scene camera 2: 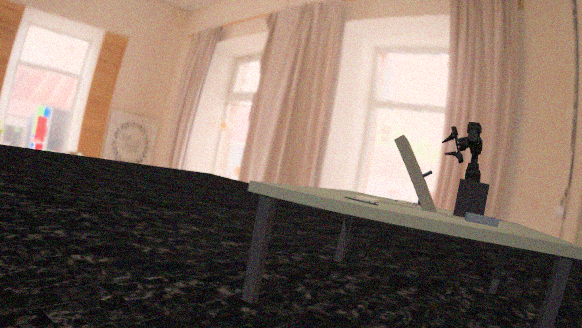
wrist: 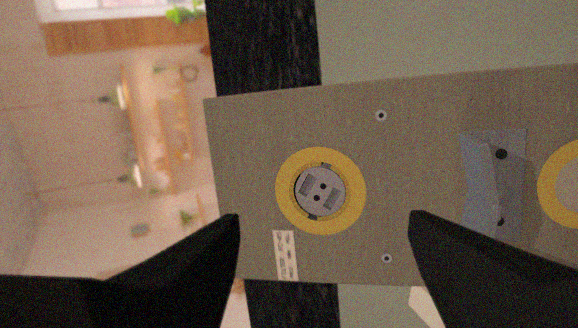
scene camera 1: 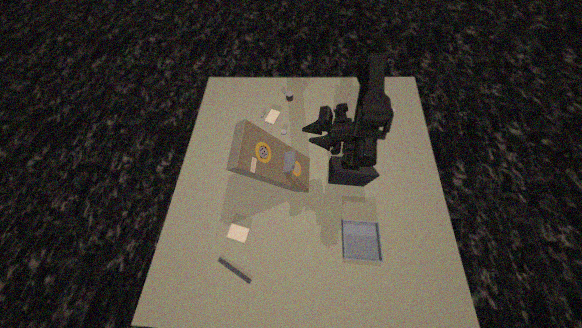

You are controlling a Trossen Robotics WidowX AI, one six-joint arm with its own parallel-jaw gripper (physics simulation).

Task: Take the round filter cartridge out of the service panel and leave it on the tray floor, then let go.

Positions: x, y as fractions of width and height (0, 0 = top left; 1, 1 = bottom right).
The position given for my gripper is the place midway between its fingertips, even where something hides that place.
In view: my gripper (scene camera 1: 0.52, 0.41), a round grey filter cartridge (wrist: 0.55, 0.58) and a white label (wrist: 0.49, 0.75).
My gripper shows as well in the wrist view (wrist: 0.56, 0.68).
